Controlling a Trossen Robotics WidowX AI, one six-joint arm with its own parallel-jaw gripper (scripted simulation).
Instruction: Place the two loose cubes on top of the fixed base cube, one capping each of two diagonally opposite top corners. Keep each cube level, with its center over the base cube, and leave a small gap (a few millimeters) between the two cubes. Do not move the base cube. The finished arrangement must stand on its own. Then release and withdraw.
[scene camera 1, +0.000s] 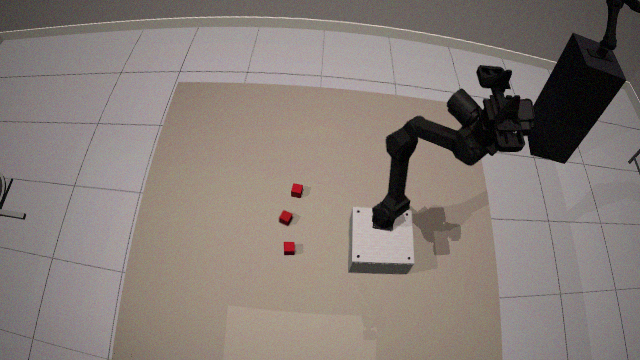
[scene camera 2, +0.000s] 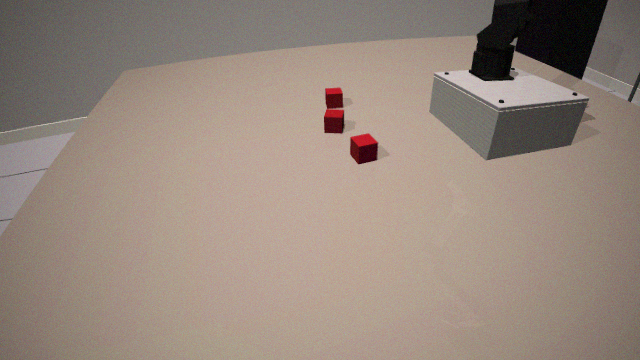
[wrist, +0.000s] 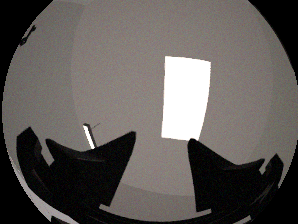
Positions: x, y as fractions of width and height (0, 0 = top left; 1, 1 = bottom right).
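My gripper (scene camera 1: 0.80, 0.23), (wrist: 0.55, 0.62): open, holding nothing. Cube (scene camera 2: 0.57, 0.41) in sight.
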